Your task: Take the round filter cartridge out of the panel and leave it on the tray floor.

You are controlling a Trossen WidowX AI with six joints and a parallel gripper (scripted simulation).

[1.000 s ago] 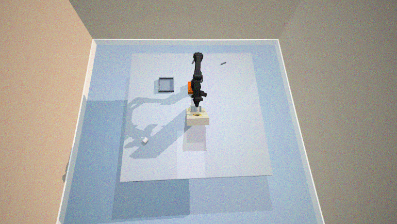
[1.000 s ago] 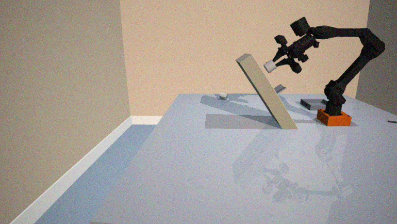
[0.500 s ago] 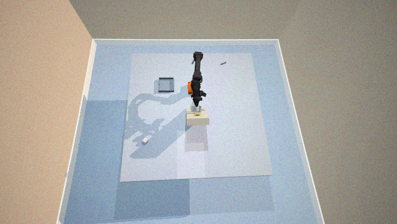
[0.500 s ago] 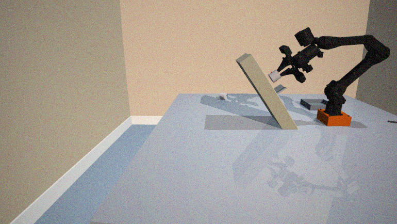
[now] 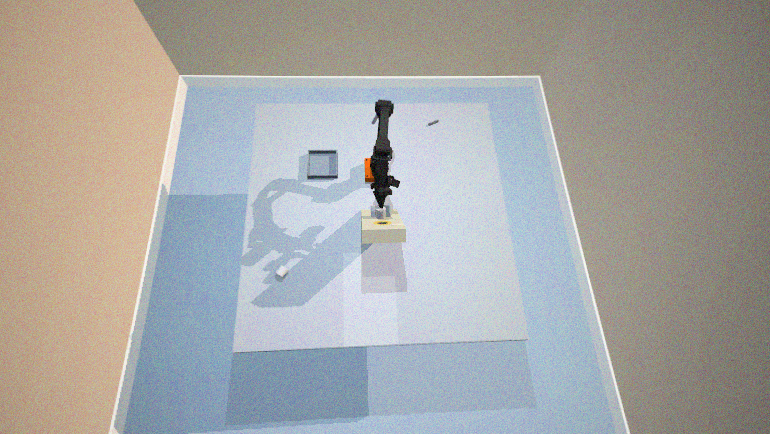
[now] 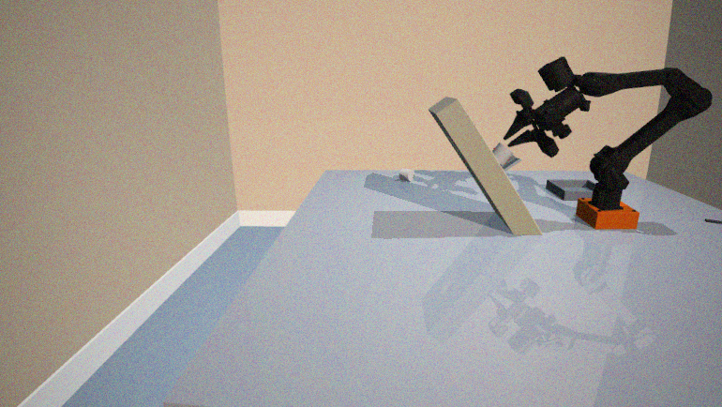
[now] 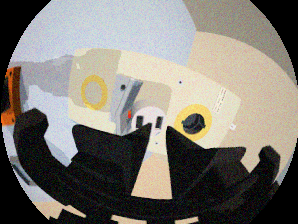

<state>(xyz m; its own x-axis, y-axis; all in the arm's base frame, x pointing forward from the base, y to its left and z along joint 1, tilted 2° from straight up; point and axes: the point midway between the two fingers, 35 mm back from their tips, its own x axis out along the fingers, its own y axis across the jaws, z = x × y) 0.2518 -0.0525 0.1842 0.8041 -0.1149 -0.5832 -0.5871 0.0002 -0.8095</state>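
The white round filter cartridge lies 30 mm below my gripper tip and 10 mm ahead of it. Round my gripper tip: small grey block 490 mm to the right, 190 mm below, 140 mm ahead; then beige service panel 50 mm below, 50 mm ahead, 10 mm to the right; then grey tray 380 mm behind, 220 mm to the right, 200 mm below.
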